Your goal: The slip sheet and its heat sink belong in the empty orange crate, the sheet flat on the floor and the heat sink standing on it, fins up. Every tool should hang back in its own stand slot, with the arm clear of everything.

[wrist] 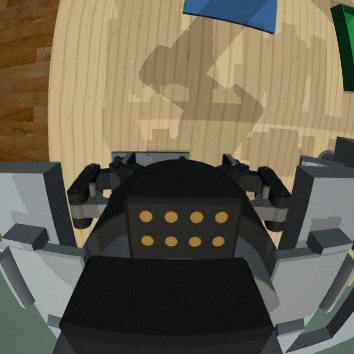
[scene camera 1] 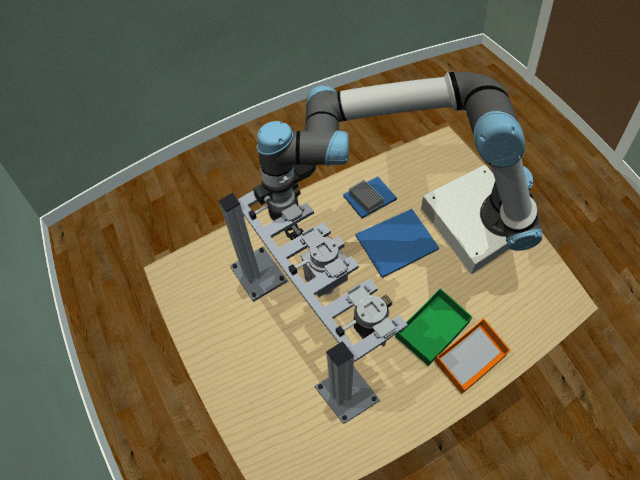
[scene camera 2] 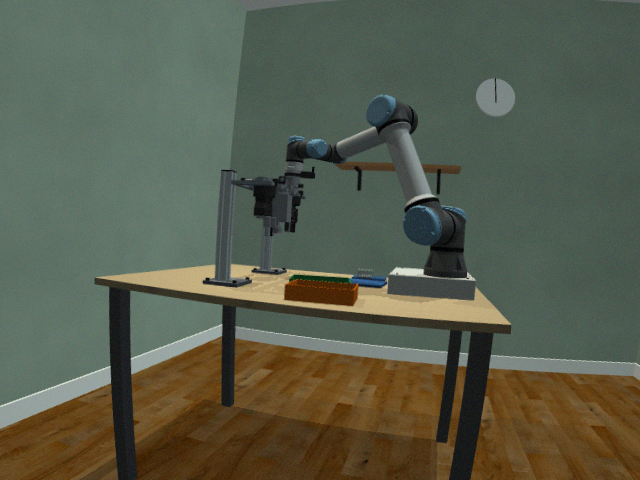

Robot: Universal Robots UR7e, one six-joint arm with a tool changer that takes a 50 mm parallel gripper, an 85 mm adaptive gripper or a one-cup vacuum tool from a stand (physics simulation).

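Seen in the pictures: arm's base, link origin: (scene camera 1: 500,216) (scene camera 2: 445,275).
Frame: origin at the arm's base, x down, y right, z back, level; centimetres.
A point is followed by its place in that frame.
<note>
My arm's wrist is down at the far slot of the tool stand, on or just above the 85 mm adaptive gripper (scene camera 1: 294,230) (scene camera 2: 290,227); whether the coupling is locked does not show. In the wrist view its linkages are spread wide, its fingertips hidden; it looks open and empty. The grey heat sink (scene camera 1: 366,196) {y 22.9, x 2.8, z -38.7 cm} (scene camera 2: 365,272) {y 21.3, x 3.5, z -37.3 cm} stands fins up on a small blue mat (scene camera 1: 388,196) {y 22.7, x 5.7, z -31.1 cm}. The light grey slip sheet (scene camera 1: 472,357) {y -38.0, x 6.2, z -27.2 cm} lies flat inside the orange crate (scene camera 1: 464,385) {y -45.2, x 6.3, z -32.6 cm} (scene camera 2: 321,293) {y -44.4, x 4.0, z -24.8 cm}. The other two tools, in the middle slot (scene camera 1: 324,252) {y -10.5, x -28.2, z -61.7 cm} and near slot (scene camera 1: 371,310) {y -27.3, x -28.2, z -56.7 cm}, hang in the stand.
The tool stand (scene camera 1: 241,242) {y 7.4, x -14.6, z -79.2 cm} (scene camera 2: 225,227) {y -37.2, x -11.9, z -64.8 cm} has two posts and a rail with forked slots. A larger blue mat (scene camera 1: 397,242) {y 5.6, x 5.6, z -34.9 cm} (wrist: 235,12) {y 4.0, x 5.6, z -42.8 cm} lies right of it. A green crate (scene camera 1: 436,326) {y -24.4, x 6.4, z -33.9 cm} (wrist: 347,45) {y -18.8, x 3.3, z -37.9 cm} touches or nearly touches the orange one. The white robot base block (scene camera 1: 460,211) {y 6.2, x -0.1, z -13.0 cm} (scene camera 2: 431,286) {y -9.6, x 3.1, z -2.6 cm} stands at the right.
</note>
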